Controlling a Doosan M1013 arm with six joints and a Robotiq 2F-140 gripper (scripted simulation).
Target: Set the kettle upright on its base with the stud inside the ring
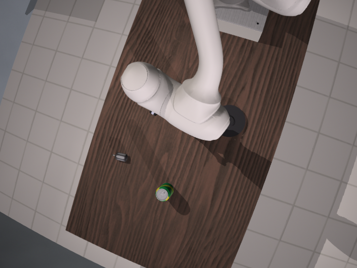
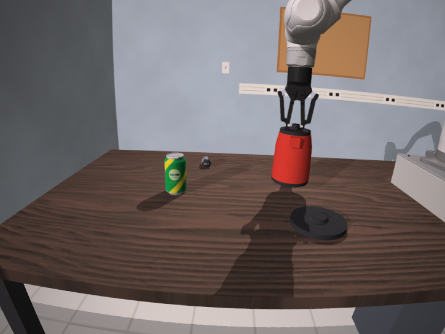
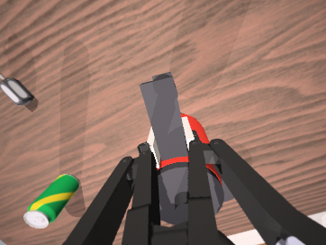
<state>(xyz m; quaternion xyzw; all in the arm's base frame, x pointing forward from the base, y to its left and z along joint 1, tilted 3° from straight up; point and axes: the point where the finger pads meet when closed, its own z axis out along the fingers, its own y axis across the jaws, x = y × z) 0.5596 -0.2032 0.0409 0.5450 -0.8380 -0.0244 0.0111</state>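
Now: hand 5 cm above the red kettle, 3 cm to the right of it and 1 cm short of it. Round my hand: round black base: 26 cm to the left, 17 cm below, 2 cm ahead.
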